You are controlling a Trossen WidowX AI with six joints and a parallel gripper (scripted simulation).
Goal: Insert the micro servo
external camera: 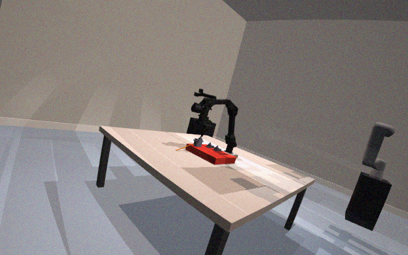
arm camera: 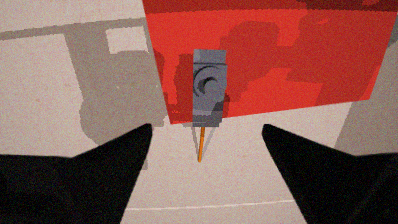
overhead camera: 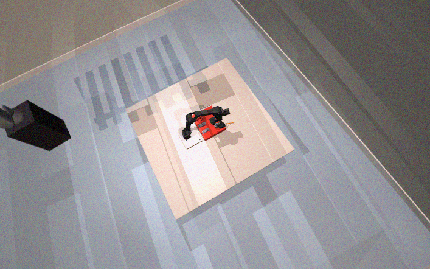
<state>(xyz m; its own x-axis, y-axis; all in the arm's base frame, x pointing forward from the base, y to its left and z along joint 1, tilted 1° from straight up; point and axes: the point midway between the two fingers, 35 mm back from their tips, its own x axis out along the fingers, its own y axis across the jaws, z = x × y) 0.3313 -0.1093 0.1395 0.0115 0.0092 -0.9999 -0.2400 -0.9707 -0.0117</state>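
Right now the red deck is 30 mm behind my gripper tip, 100 mm to the left of it and 110 mm below it.
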